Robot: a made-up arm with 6 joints.
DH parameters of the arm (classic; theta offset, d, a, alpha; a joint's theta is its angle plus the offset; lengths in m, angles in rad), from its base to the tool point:
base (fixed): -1.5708 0.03 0 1.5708
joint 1: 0 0.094 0.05 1.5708
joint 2: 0 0.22 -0.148 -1.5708
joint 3: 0 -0.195 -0.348 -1.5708
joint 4: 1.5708 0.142 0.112 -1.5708
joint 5: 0 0.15 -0.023 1.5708
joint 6: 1.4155 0 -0.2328 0
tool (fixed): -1.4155 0.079 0 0
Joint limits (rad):
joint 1: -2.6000..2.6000
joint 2: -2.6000..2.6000
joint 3: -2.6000..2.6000
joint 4: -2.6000..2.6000
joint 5: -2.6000..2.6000
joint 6: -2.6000..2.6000
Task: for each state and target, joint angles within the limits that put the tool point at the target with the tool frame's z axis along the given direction. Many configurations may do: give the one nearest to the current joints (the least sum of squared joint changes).
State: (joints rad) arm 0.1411 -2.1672 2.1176 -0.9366 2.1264 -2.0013
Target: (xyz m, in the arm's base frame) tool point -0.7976 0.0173 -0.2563 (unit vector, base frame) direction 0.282 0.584 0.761
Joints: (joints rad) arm -0.0584 -2.2869 1.3429 -1.2432 2.0315 -1.7354
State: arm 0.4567 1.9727 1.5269 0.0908 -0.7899 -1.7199
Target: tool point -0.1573 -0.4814 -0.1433 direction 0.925 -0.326 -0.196
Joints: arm 1.1266 2.0621 2.3760 0.5888 -0.5989 -1.1586
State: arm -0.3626 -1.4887 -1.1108 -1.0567 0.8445 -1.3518
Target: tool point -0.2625 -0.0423 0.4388 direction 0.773 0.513 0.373
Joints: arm -0.6068 -1.7834 -0.9302 -0.8505 0.7650 -1.3109
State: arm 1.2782 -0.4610 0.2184 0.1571 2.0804 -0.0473
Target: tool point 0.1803 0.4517 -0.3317 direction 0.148 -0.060 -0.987
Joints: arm 1.0490 -0.3965 -0.6388 0.4872 2.6000 -0.6648
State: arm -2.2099 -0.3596 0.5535 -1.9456 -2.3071 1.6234
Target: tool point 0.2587 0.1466 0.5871 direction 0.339 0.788 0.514
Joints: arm -1.6666 0.0457 0.6964 -1.9180 -1.9284 1.6227
